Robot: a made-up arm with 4 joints. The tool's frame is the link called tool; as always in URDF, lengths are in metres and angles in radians. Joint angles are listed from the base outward. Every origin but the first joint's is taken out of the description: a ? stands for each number. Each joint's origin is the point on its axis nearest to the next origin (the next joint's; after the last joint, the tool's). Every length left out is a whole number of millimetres.
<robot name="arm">
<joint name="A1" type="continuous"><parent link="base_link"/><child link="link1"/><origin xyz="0 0 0.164" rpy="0 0 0"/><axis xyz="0 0 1"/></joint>
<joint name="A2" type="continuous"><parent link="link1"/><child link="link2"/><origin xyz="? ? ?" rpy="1.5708 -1.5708 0"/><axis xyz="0 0 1"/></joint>
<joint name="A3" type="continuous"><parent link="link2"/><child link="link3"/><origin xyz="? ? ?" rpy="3.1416 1.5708 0"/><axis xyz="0 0 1"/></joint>
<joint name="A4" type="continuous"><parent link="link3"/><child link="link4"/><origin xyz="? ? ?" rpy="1.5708 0 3.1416"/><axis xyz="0 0 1"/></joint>
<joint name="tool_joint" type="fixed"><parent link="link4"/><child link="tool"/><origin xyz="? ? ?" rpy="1.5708 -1.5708 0"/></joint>
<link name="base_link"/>
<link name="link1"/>
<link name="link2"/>
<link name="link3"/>
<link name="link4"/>
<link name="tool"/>
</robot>
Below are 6 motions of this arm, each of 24 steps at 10 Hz.
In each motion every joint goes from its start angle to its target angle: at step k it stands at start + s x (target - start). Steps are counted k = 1, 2, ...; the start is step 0. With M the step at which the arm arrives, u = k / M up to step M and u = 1 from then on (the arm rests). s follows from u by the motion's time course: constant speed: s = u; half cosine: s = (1 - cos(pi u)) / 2; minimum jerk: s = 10 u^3 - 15 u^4 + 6 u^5.
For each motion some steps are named. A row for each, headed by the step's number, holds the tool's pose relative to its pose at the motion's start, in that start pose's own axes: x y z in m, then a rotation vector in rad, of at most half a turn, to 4 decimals.
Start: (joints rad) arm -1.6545 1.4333 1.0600 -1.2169
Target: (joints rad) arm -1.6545 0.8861 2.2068 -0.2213
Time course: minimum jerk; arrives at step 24
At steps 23, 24:
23: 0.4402 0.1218 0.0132 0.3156 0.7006 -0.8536
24: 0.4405 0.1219 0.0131 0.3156 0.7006 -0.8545

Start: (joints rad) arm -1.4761 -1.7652 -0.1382 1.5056
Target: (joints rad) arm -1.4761 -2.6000 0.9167 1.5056
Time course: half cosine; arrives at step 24
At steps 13, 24:
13: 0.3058 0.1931 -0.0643 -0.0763 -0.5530 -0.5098
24: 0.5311 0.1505 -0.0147 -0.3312 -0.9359 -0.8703

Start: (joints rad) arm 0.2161 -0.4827 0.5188 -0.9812
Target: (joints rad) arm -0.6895 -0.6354 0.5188 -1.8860
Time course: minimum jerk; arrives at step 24
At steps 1, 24:
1: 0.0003 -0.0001 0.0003 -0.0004 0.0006 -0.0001
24: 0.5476 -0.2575 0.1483 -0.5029 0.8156 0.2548

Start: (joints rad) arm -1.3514 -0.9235 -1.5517 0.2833
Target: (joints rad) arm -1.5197 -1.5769 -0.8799 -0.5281
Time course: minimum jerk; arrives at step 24
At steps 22, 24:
22: 0.1715 0.0227 0.5323 -0.0962 0.1543 -0.6695
24: 0.1721 0.0214 0.5351 -0.0964 0.1574 -0.6718

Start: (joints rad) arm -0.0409 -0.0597 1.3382 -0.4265
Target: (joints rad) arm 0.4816 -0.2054 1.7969 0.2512
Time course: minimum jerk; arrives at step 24
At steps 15, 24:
15: -0.0202 -0.0428 -0.0750 0.3848 -0.0430 0.0375
24: -0.0211 -0.0554 -0.1051 0.5362 -0.0738 0.0551

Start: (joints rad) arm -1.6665 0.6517 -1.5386 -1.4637
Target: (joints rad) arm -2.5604 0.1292 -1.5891 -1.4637
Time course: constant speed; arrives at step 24
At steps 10, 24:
10: 0.1264 -0.1577 -0.0254 0.2108 0.3180 0.1642
24: 0.3043 -0.3156 -0.1792 0.4828 0.8191 0.2600

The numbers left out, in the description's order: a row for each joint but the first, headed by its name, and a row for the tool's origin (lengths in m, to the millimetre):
A2: 0.352 0.172 0
A3: 0.066 0.346 0
A4: 0.383 -0.268 0
tool: 0.084 0.021 0

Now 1 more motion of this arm.
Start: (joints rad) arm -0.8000 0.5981 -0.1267 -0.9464
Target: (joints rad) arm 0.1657 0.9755 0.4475 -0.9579
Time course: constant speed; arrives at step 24
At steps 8, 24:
8: -0.0794 -0.0184 -0.0084 0.1895 -0.1278 -0.0688
24: -0.2159 -0.1334 -0.0284 0.7083 -0.2461 -0.1052

